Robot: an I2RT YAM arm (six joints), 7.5 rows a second.
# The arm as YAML. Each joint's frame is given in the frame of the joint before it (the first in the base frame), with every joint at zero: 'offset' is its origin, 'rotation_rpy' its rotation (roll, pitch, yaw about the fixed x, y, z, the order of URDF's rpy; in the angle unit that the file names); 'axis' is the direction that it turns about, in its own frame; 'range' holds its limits. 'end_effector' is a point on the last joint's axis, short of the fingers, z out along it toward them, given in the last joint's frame.
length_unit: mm
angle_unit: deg
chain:
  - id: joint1
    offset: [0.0, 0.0, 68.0]
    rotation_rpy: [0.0, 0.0, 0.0]
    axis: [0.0, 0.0, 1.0]
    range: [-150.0, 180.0]
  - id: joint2
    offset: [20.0, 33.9, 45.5]
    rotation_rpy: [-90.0, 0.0, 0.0]
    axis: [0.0, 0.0, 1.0]
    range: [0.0, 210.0]
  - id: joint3
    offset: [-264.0, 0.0, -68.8]
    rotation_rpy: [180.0, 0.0, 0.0]
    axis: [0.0, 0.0, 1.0]
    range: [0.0, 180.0]
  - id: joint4
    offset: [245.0, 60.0, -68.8]
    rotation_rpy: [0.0, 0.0, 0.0]
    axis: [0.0, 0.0, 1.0]
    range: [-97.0, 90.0]
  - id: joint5
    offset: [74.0, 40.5, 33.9]
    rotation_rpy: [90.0, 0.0, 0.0]
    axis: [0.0, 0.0, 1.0]
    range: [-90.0, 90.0]
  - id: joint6
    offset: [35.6, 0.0, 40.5]
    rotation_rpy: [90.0, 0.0, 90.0]
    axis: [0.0, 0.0, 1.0]
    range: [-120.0, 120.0]
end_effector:
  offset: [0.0, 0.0, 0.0]
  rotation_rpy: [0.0, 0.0, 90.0]
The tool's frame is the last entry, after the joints.
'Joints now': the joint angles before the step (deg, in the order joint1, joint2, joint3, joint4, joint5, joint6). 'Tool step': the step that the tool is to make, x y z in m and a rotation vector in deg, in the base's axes. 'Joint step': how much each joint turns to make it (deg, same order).
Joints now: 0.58, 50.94, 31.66, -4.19, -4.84, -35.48
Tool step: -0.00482, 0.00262, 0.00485, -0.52, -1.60, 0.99
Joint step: 0.76, -1.84, -0.11, -0.19, 0.00, -0.59
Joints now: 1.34, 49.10, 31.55, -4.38, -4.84, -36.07
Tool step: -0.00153, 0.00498, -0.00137, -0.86, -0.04, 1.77
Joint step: 1.45, -0.35, -0.39, -0.03, 0.02, -0.92
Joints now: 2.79, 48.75, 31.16, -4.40, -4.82, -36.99
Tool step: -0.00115, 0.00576, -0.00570, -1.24, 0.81, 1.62
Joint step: 1.79, 0.09, -0.88, 0.00, 0.61, -1.03
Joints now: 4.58, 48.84, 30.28, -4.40, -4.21, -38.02
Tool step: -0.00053, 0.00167, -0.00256, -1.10, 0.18, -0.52
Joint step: 0.79, 0.00, -0.46, 0.15, 1.62, -0.48
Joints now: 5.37, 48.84, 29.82, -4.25, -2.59, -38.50
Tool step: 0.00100, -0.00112, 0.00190, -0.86, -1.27, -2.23
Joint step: 0.10, 0.00, -0.04, 1.22, 2.53, 0.00
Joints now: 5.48, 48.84, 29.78, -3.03, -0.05, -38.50
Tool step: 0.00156, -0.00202, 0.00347, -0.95, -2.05, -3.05
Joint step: -0.05, 0.02, 0.00, 1.97, 3.21, 0.02
